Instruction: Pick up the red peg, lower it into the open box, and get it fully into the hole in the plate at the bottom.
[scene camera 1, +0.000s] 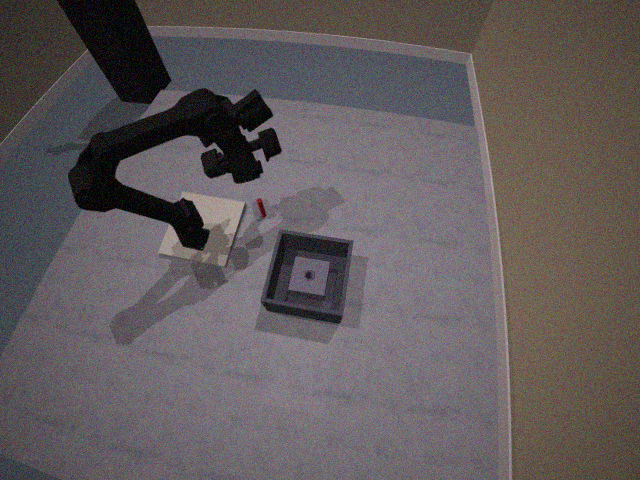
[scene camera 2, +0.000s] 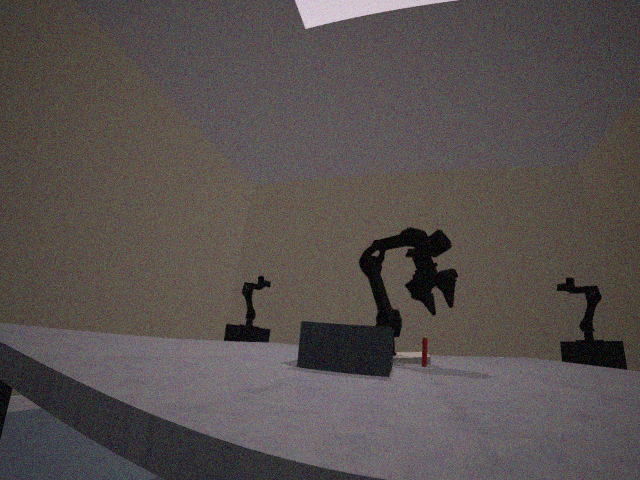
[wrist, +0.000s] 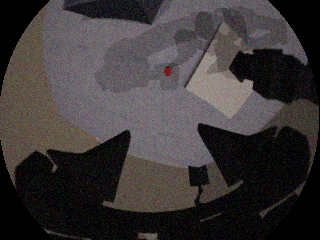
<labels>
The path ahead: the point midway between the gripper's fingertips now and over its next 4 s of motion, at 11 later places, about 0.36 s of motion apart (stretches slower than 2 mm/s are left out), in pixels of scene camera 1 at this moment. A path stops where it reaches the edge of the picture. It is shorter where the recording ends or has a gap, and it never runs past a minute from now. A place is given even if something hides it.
The gripper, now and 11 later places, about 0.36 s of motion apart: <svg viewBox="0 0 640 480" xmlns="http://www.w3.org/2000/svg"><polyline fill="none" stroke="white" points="251,166 255,182 259,194 264,205 264,213 262,216 266,214 272,212 280,219 290,234 301,254 306,269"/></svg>
</labels>
